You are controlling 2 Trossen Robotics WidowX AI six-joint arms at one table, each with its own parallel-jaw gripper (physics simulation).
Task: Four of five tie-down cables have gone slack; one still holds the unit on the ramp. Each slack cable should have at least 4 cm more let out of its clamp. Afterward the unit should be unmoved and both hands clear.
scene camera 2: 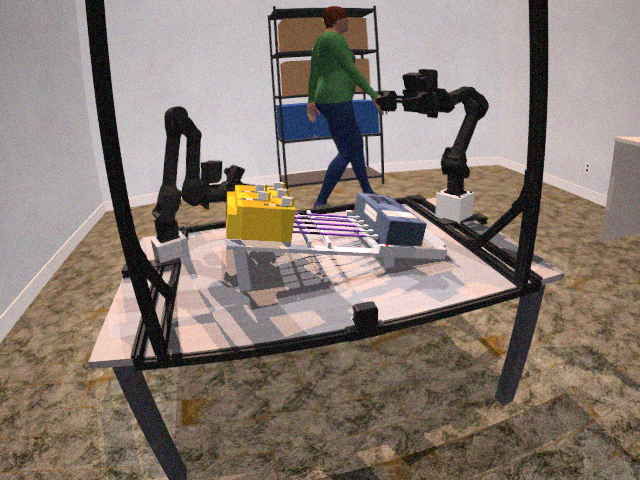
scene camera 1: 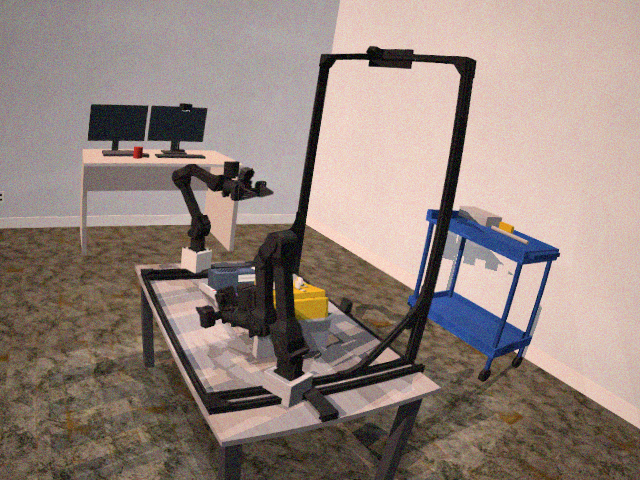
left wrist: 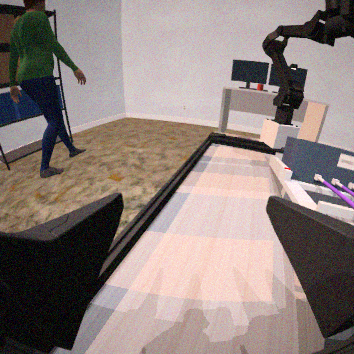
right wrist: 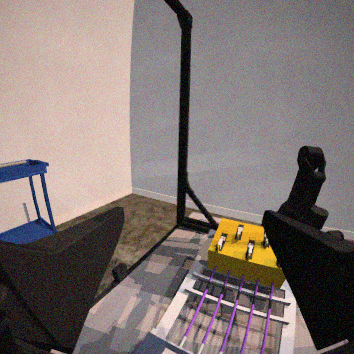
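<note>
The blue-grey unit [scene camera 1: 222, 279] [scene camera 2: 405, 233] [left wrist: 310, 161] sits on the white ramp [scene camera 2: 310, 249] [right wrist: 172, 312]. Several purple cables [scene camera 2: 336, 225] [right wrist: 237, 305] run side by side from it to the yellow clamp block [scene camera 1: 310, 305] [scene camera 2: 263, 222] [right wrist: 220, 260]. White levers [scene camera 2: 262, 196] [right wrist: 221, 243] stand on the block; which cables are slack cannot be told. My left gripper [scene camera 1: 206, 316] [scene camera 2: 236, 178] [left wrist: 197, 201] is open and empty, low beside the ramp, on the block's far side in scene camera 2. My right gripper [scene camera 1: 268, 190] [scene camera 2: 386, 101] [right wrist: 194, 216] is open and empty, high above the unit's end.
A black frame [scene camera 1: 452, 155] [scene camera 2: 537, 129] arches over the table [scene camera 1: 232, 431]. A small black box [scene camera 2: 365, 315] sits on its lower rail. A person in green [scene camera 2: 333, 67] [left wrist: 35, 50] walks beyond the table by a shelf unit [scene camera 2: 273, 95]. A blue cart [scene camera 1: 540, 254] stands at the right in scene camera 1.
</note>
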